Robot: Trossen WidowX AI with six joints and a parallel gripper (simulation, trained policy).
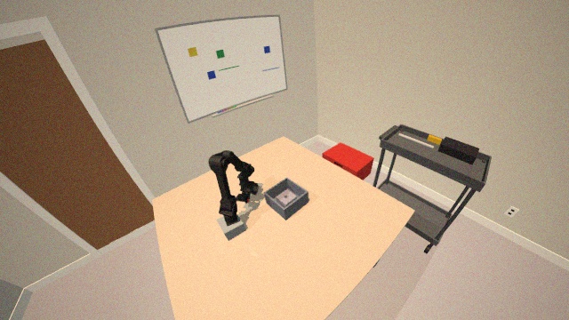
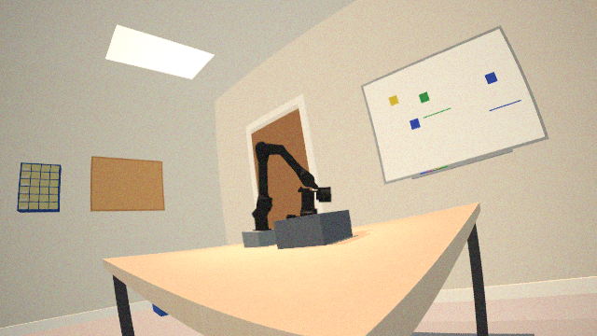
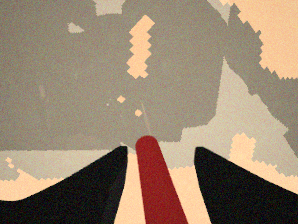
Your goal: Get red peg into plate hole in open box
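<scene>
Now: the grey box 210 mm ahead of my gripper tip, 140 mm to the right of it and 20 mm above it. Also, from my gripper tip: red peg: 30 mm above.
</scene>
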